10 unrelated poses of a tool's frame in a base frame.
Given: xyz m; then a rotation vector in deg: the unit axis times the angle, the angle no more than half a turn.
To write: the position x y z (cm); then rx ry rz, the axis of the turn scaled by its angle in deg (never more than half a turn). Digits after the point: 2 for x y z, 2 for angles.
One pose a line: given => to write
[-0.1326 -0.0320 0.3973 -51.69 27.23 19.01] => [-13.26 -3.20 39.73 -51.69 27.23 19.01]
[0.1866 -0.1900 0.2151 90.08 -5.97 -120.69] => [18.66 -19.00 21.51 90.08 -5.97 -120.69]
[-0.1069 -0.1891 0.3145 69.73 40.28 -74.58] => [-10.69 -18.91 31.45 69.73 40.28 -74.58]
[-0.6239 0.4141 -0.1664 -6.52 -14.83 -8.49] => [-62.39 41.41 -16.64 -6.52 -14.83 -8.49]
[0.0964 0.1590 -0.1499 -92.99 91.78 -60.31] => [9.64 15.90 -14.99 -92.99 91.78 -60.31]
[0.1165 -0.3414 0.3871 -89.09 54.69 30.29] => [11.65 -34.14 38.71 -89.09 54.69 30.29]
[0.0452 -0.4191 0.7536 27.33 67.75 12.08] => [4.52 -41.91 75.36 27.33 67.75 12.08]
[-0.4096 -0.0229 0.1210 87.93 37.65 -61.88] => [-40.96 -2.29 12.10 87.93 37.65 -61.88]
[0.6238 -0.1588 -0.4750 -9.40 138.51 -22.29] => [62.38 -15.88 -47.50 -9.40 138.51 -22.29]
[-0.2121 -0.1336 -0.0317 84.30 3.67 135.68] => [-21.21 -13.36 -3.17 84.30 3.67 135.68]
